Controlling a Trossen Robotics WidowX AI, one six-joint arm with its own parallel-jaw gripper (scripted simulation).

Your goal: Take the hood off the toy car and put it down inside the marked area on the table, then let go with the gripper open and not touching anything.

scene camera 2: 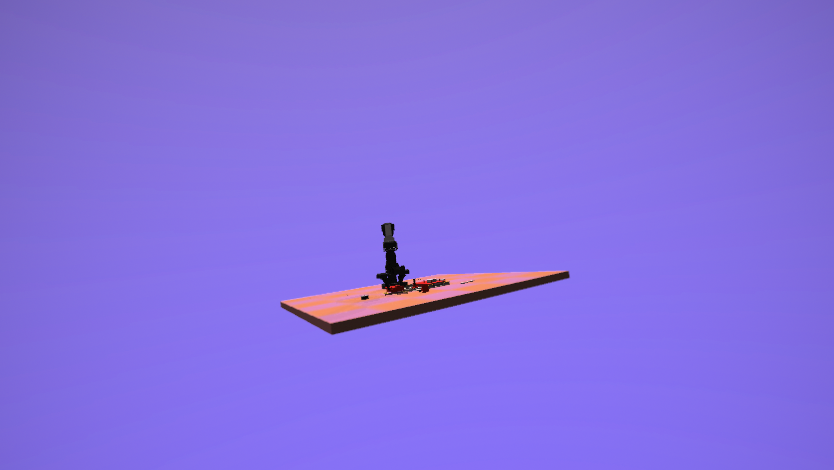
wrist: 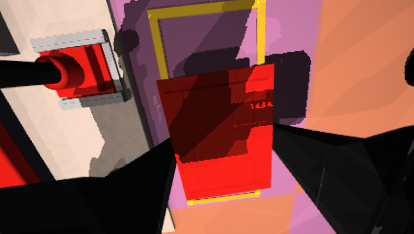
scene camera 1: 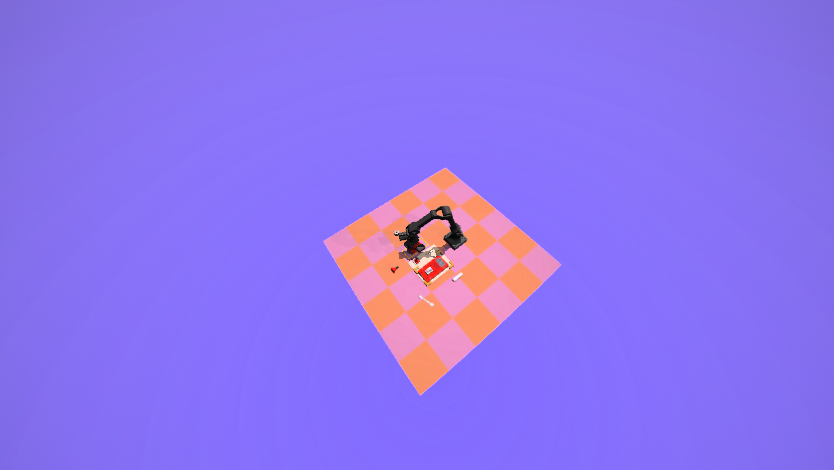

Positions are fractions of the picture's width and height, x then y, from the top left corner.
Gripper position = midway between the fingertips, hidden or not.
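A red hood (wrist: 0.53,0.53) is held by my gripper (wrist: 0.53,0.58).
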